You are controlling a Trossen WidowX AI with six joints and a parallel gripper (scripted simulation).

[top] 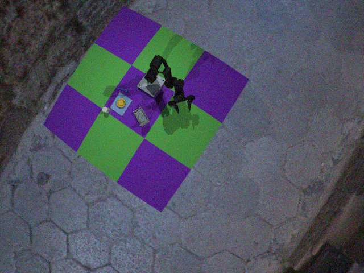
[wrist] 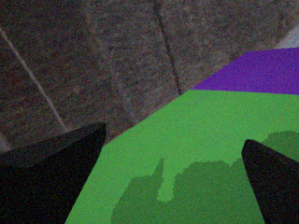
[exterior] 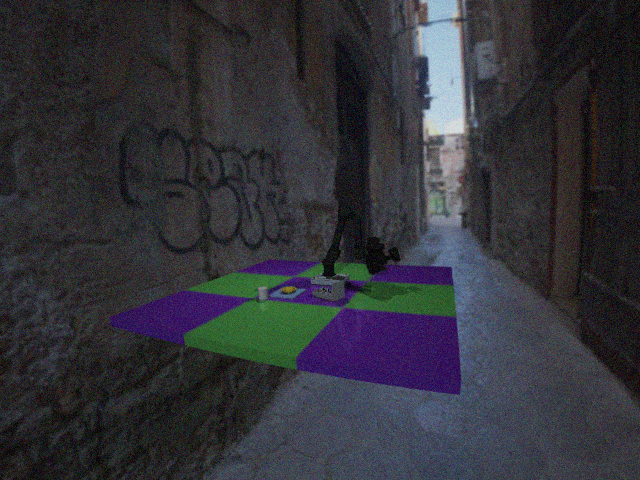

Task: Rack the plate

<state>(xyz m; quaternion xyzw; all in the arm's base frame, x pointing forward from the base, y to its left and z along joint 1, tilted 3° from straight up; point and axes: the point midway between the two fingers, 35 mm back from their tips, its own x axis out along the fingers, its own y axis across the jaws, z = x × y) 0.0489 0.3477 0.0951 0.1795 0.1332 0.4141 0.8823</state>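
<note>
Now: the yellow plate 450 mm to the right of my gripper tip, 230 mm ahead of it and 100 mm below it. The rest, counted from my gripper tip: blue mat 450 mm to the right, 240 mm ahead, 120 mm below; grey dish rack 250 mm to the right, 220 mm ahead, 100 mm below; small white cup 510 mm to the right, 350 mm ahead, 100 mm below.
</note>
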